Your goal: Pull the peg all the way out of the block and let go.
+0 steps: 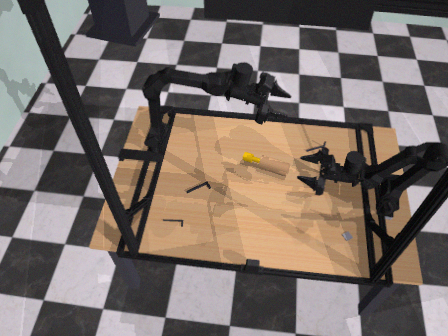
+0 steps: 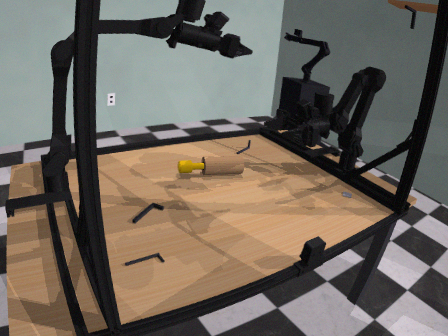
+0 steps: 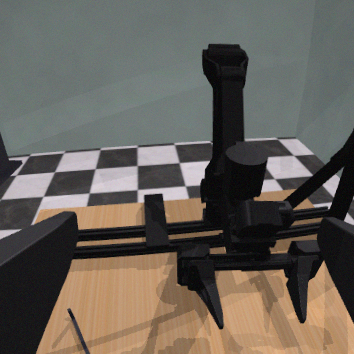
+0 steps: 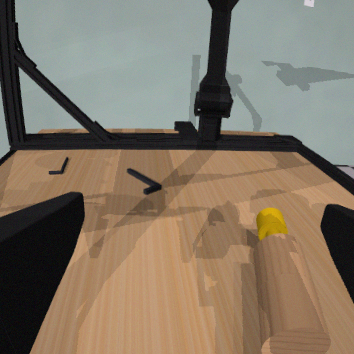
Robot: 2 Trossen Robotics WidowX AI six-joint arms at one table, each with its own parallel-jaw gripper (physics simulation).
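Frame: origin at the left arm's base, x ahead, y left, z up, level; metres.
Seen in the pictures: left gripper, fingertip midpoint: (image 1: 289,106) (image 2: 243,49) (image 3: 202,227); right gripper, fingertip midpoint: (image 1: 298,167) (image 2: 272,129) (image 3: 263,325) (image 4: 207,211); left arm's base, origin of the base link: (image 1: 156,148) (image 2: 56,189) (image 4: 208,137); right arm's base, origin of the base link: (image 1: 384,209) (image 2: 346,167) (image 3: 216,217).
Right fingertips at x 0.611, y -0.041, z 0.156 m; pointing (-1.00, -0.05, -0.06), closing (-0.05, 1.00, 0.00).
Observation:
Pixels of each thing's top centre, then the offset from my right fingertips to it.
- yellow peg, middle of its top: (image 4: 279,233) (image 2: 199,160) (image 1: 258,157) 0.173 m back, 0.102 m left, 0.130 m down
- round wooden block, middle of its top: (image 4: 293,271) (image 2: 223,156) (image 1: 275,161) 0.099 m back, 0.095 m left, 0.119 m down
- L-shaped key, middle of its top: (image 3: 76,328) (image 2: 244,142) 0.053 m ahead, 0.262 m left, 0.143 m down
- small grey piece, middle of its top: (image 2: 347,194) (image 1: 347,236) 0.240 m ahead, 0.131 m right, 0.172 m down
A yellow peg (image 1: 248,157) (image 2: 186,166) (image 4: 270,222) lies with its wide head outside one end of the round wooden block (image 1: 274,166) (image 2: 223,165) (image 4: 290,290). Its narrow shaft enters the block, and the inserted part is hidden. The block lies on its side on the table. My left gripper (image 1: 288,106) (image 2: 251,51) is open and empty, high above the table's back edge. My right gripper (image 1: 300,168) (image 2: 274,127) (image 4: 207,211) is open and empty, a little to the right of the block's plain end, with its fingers pointing toward it.
Black L-shaped keys (image 1: 198,187) (image 1: 173,220) (image 2: 147,211) (image 2: 145,259) lie on the left part of the table. Another L-shaped key (image 2: 245,147) lies behind the block. A small grey piece (image 1: 347,235) (image 2: 346,194) lies front right. A black frame surrounds the table, with tall posts at the front corners.

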